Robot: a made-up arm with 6 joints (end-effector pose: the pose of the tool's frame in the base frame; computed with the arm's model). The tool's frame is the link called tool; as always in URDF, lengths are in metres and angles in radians. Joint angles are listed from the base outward.
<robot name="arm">
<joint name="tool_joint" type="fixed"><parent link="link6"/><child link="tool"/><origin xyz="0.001 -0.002 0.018" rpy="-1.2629 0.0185 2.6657"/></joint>
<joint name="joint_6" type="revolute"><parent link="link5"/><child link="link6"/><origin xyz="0.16 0.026 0" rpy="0 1.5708 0"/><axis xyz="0 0 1"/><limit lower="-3.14" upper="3.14" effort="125" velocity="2.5"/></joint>
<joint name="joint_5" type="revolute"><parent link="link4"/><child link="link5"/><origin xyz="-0.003 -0.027 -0.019" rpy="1.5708 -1.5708 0"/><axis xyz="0 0 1"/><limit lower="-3.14" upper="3.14" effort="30" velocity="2"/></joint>
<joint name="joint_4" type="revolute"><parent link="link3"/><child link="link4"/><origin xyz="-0.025 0.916 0.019" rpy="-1.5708 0 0"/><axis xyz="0 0 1"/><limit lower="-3.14" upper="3.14" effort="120" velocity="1.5"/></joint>
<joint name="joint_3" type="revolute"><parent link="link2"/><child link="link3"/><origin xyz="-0.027 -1.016 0.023" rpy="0 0 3.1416"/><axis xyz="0 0 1"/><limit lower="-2.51" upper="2.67" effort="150" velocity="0.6"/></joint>
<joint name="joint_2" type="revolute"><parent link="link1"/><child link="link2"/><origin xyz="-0.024 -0.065 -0.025" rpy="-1.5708 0 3.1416"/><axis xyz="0 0 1"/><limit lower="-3.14" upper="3.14" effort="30" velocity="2.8"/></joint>
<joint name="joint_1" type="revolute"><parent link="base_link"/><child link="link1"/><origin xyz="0.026 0.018 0.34" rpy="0 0 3.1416"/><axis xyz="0 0 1"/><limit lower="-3.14" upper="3.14" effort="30" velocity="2.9"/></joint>
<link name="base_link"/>
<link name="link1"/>
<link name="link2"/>
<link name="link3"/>
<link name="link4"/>
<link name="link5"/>
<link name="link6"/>
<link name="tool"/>
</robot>
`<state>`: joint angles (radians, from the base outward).
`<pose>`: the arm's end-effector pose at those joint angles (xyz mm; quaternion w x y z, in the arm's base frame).
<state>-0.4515 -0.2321 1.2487 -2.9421 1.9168 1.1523</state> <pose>396.3 -105.2 1834.2 0.6899 -0.2607 0.0058 -0.6754</pose>
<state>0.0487 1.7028 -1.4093 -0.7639 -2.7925 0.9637</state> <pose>1247.7 259.4 919.9 0.4326 0.8547 0.2682 -0.1023</pose>
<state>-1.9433 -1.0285 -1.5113 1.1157 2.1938 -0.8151</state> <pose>738.9 1185.2 211.7 0.0573 -0.3975 0.7344 -0.5471</pose>
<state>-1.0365 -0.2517 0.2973 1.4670 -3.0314 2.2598</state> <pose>-33.6 247.4 2014.9 0.5824 0.8038 0.1193 0.0223</pose>
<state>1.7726 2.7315 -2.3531 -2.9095 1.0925 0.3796</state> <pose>-152.2 675.9 334.0 0.9406 -0.2784 0.0291 0.1921</pose>
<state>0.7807 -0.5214 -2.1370 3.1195 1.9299 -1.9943</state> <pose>-572.1 -460.1 401.9 0.3091 0.3824 0.0598 0.8687</pose>
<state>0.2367 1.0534 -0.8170 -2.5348 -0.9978 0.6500</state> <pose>1228.0 474.9 1792.5 0.3645 -0.8572 0.3633 0.0192</pose>
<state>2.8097 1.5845 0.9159 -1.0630 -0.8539 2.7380</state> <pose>-1618.8 353.6 -497.9 0.5394 -0.2354 -0.7336 -0.3397</pose>
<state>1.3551 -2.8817 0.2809 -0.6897 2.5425 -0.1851</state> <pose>-192.2 -631.7 -1250.5 0.2174 0.0577 -0.5631 0.7952</pose>
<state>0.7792 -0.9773 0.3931 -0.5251 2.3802 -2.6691</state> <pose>-838.4 -725.1 1558.2 0.0851 -0.8003 0.5841 0.1055</pose>
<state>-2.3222 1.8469 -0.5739 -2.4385 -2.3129 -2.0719</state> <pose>-1082.4 -1430.7 149.2 0.3398 0.7673 -0.5438 0.0010</pose>
